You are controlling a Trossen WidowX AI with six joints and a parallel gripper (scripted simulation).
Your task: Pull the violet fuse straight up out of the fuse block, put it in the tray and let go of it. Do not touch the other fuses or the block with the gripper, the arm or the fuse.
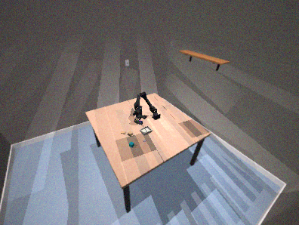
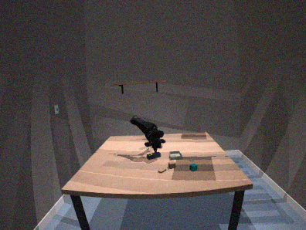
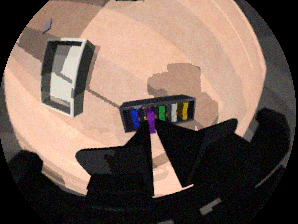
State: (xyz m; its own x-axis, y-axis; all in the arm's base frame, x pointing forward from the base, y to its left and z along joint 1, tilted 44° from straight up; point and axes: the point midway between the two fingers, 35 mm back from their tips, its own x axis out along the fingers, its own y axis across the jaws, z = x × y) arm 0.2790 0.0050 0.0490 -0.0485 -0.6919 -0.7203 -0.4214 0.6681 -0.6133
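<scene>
The tray is 2 cm ahead of my gripper tip, 18 cm to the left of it and 5 cm below it. Round my gripper tip: brown box 23 cm ahead, 11 cm to the left, 4 cm below; then flat tan piece 28 cm ahead, 3 cm to the left, 5 cm below; then violet fuse 1 cm below.
</scene>
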